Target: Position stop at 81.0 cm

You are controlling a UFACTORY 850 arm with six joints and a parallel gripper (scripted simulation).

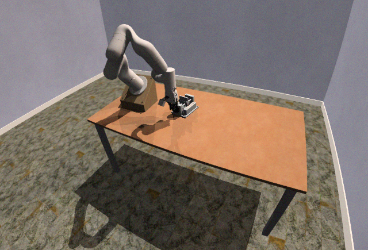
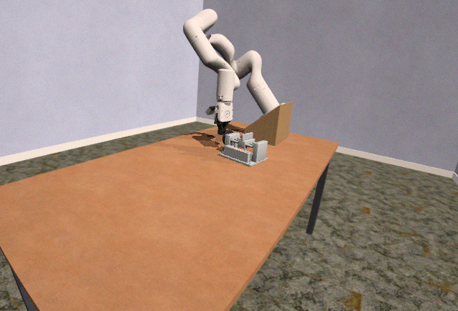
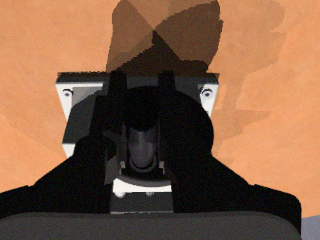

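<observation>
Right now my hand is 2 cm to the right of the handwheel and 1 cm above it. The rest, counted from my hand: grey stop fixture (2 cm ahead, 16 cm to the left, 1 cm below).
</observation>
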